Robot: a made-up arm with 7 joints. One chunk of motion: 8 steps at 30 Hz.
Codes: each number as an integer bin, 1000 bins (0 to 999) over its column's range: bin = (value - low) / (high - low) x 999, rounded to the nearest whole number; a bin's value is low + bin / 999 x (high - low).
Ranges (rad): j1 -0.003..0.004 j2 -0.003..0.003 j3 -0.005..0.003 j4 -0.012..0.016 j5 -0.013..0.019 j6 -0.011..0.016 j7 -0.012..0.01
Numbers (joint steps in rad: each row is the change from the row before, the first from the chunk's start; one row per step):
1: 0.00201 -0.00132 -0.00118 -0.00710 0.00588 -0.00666 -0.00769
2: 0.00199 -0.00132 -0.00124 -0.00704 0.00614 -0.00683 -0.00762
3: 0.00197 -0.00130 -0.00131 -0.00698 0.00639 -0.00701 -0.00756
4: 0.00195 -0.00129 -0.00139 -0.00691 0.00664 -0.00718 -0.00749
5: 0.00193 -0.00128 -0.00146 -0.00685 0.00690 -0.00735 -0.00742
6: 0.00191 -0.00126 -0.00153 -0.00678 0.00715 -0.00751 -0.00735
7: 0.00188 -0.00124 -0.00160 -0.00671 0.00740 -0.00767 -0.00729
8: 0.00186 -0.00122 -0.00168 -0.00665 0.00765 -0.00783 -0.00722
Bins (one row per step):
1: 715 280 477 175 589 161 196
2: 712 280 470 177 598 154 199
3: 709 283 461 179 605 148 202
4: 706 285 451 182 613 141 205
5: 704 286 442 184 621 135 208
6: 701 290 433 186 629 129 211
7: 696 293 425 189 637 123 214
8: 694 296 415 191 645 117 217

